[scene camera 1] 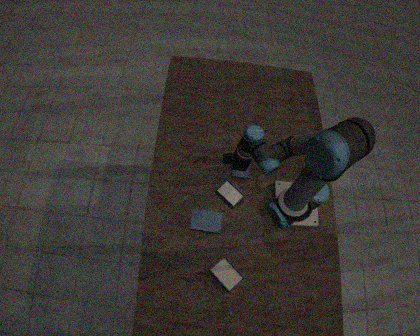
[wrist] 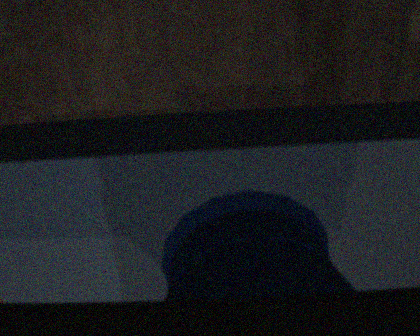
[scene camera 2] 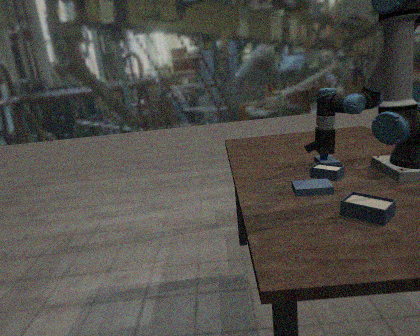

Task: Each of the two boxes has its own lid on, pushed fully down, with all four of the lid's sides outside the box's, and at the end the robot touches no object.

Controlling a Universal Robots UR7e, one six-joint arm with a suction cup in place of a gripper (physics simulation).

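Places are measured from the arm's base along level axes (x left, y back, z up), in metres.
Where they show: end effector, tool point: (wrist: 239,226) (scene camera 2: 323,161); arm's base, origin of the base link: (scene camera 2: 412,163).
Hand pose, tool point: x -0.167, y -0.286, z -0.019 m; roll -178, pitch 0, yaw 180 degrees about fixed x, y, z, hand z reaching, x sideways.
Note:
Things, the pixels of their top centre, and the offset from my tool point. Level surfaces: height alone.
- smaller blue-grey lid, middle of its top: (wrist: 259,314) (scene camera 2: 326,158) (scene camera 1: 241,165) dx -0.003, dy +0.014, dz +0.014 m
- smaller box, middle of its top: (scene camera 2: 327,166) (scene camera 1: 230,192) dx +0.144, dy -0.026, dz +0.026 m
- larger blue-grey lid, middle of its top: (scene camera 2: 311,183) (scene camera 1: 206,220) dx +0.281, dy -0.118, dz +0.010 m
- larger box, middle of its top: (scene camera 2: 367,200) (scene camera 1: 227,274) dx +0.502, dy -0.009, dz +0.031 m
- brown wooden table, its level: dz -0.017 m
The smaller blue-grey lid (scene camera 1: 241,174) (scene camera 2: 332,162) (wrist: 60,265) lies flat at or near table height, partly hidden by the arm. My suction cup (scene camera 2: 324,157) (wrist: 247,240) is on its top face and looks squashed against it; scene camera 1 hides the cup. The smaller box (scene camera 1: 230,193) (scene camera 2: 327,172) stands open beside it, its pale inside showing. The larger blue-grey lid (scene camera 1: 206,221) (scene camera 2: 313,187) lies on the table apart from both boxes. The larger box (scene camera 1: 226,274) (scene camera 2: 368,207) stands open, turned at an angle, with a pale inside.
The brown wooden table (scene camera 1: 200,110) (scene camera 2: 295,250) carries everything. The arm's pale base plate (scene camera 1: 311,220) (scene camera 2: 384,165) is on the robot's side of the lids. The smaller box is close to the held lid; the larger lid lies between the two boxes but to one side.

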